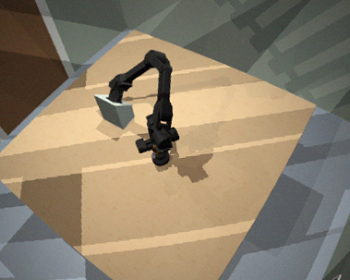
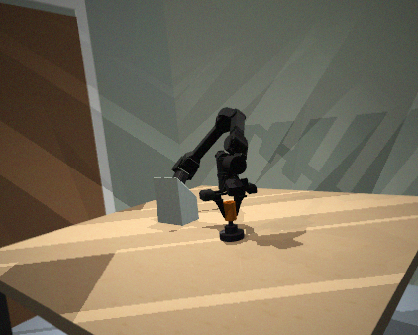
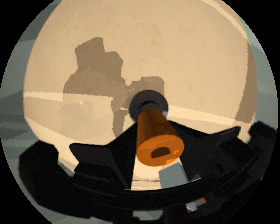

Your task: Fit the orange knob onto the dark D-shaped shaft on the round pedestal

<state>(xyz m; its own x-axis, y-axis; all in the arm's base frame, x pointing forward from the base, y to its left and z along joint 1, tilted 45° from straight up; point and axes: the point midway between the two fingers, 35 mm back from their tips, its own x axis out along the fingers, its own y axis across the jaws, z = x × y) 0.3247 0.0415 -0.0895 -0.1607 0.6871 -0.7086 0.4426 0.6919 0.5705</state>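
The orange knob is 20 mm above my gripper tip. The rest, counted from my gripper tip: dark round pedestal: 40 mm below.
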